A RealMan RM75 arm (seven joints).
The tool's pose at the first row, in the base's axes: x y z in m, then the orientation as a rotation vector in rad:
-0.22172, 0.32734, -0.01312, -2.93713, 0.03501, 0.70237
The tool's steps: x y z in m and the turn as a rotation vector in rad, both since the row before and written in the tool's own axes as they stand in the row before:
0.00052, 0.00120, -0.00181, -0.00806, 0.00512, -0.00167
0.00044, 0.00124, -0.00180, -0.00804, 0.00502, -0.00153
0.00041, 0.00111, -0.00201, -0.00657, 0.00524, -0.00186
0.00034, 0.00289, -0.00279, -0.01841, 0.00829, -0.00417
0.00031, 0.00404, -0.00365, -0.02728, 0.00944, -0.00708
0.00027, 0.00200, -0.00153, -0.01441, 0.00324, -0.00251
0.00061, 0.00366, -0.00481, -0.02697, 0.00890, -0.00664
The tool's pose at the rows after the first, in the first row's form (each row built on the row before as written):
-0.22050, 0.32593, -0.01189, -2.94632, 0.03027, 0.69640
-0.21936, 0.32449, -0.01062, -2.95546, 0.02571, 0.69056
-0.21815, 0.32317, -0.00912, -2.96320, 0.02115, 0.68399
-0.21673, 0.32002, -0.00705, -2.98280, 0.00936, 0.67505
-0.21498, 0.31570, -0.00422, -3.01059, -0.00988, 0.66569
-0.21410, 0.31362, -0.00307, -3.02490, -0.01839, 0.66339
-0.21153, 0.30978, 0.00087, -3.05211, -0.03736, 0.65446

